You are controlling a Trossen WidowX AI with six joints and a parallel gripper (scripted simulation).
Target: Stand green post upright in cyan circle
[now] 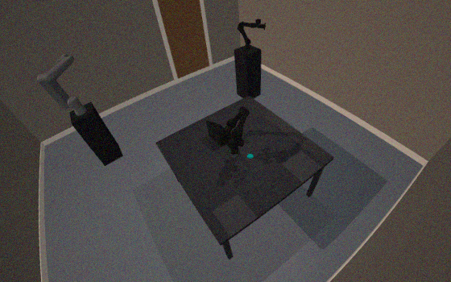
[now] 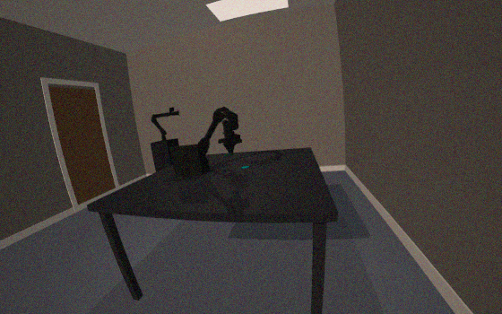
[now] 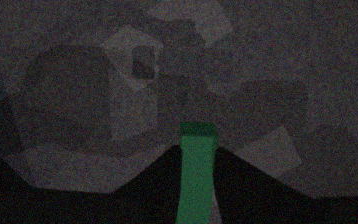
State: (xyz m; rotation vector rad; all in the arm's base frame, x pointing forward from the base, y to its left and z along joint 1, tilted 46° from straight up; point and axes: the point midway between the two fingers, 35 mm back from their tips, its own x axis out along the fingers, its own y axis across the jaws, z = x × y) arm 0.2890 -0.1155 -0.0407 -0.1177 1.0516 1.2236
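The cyan circle is 140 mm to the left of my gripper tip, 130 mm below it and 50 mm ahead of it. Also, from my gripper tip: green post: 20 mm to the right, 10 mm behind.
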